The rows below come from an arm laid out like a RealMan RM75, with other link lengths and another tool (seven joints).
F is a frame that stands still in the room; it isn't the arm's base.
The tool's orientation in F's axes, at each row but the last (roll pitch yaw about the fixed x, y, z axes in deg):
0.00 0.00 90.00
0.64 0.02 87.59
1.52 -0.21 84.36
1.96 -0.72 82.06
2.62 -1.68 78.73
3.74 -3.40 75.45
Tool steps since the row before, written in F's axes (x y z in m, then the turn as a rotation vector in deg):
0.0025 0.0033 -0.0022 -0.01 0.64 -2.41
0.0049 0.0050 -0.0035 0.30 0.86 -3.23
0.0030 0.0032 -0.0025 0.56 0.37 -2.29
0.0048 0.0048 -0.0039 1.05 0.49 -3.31
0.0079 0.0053 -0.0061 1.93 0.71 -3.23
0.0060 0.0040 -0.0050 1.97 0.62 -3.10
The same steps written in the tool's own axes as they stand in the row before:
0.0033 -0.0025 -0.0022 0.64 0.01 -2.41
0.0052 -0.0047 -0.0034 0.87 -0.30 -3.23
0.0035 -0.0027 -0.0024 0.41 -0.58 -2.28
0.0054 -0.0042 -0.0038 0.59 -1.09 -3.28
0.0066 -0.0070 -0.0060 0.98 -1.90 -3.18
0.0051 -0.0051 -0.0050 0.91 -1.95 -3.04

